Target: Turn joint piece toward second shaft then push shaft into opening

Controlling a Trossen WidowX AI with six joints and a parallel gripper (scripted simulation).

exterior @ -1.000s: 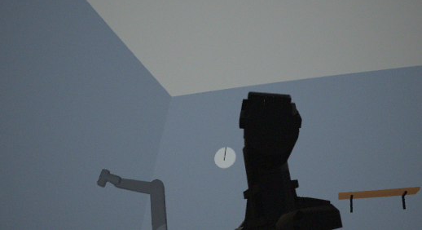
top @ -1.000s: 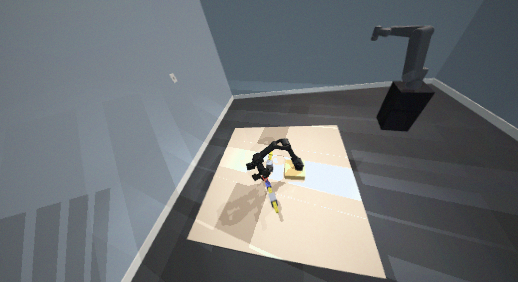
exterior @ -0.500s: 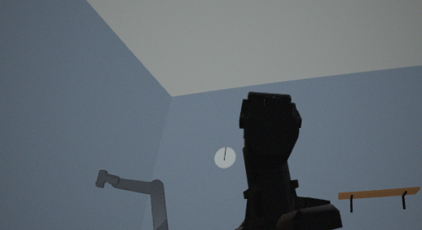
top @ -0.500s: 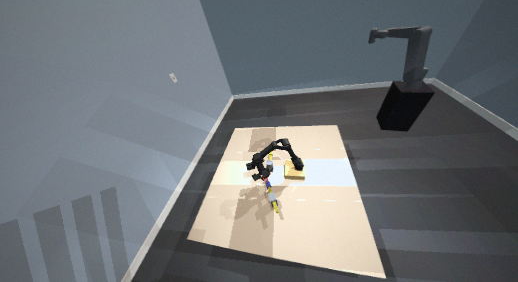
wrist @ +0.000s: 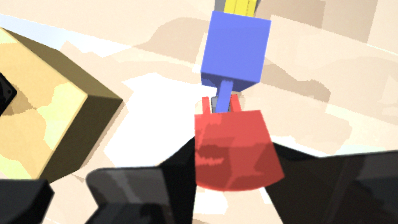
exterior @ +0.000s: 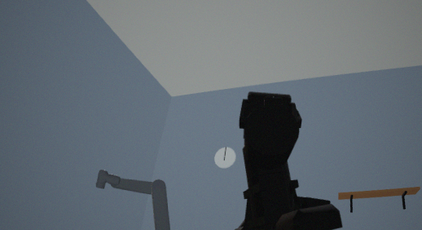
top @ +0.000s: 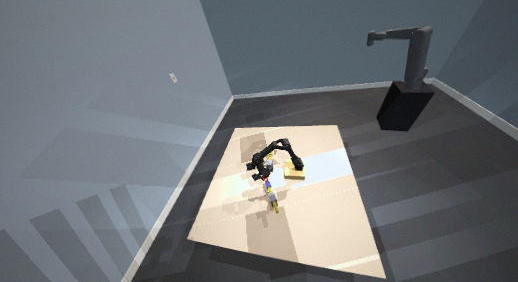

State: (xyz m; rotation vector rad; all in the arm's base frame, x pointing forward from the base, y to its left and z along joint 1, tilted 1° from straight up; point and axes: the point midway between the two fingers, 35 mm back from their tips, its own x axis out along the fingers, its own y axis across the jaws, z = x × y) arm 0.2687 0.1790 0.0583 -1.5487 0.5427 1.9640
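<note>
My gripper tip is 3 cm below the red joint piece.
</note>
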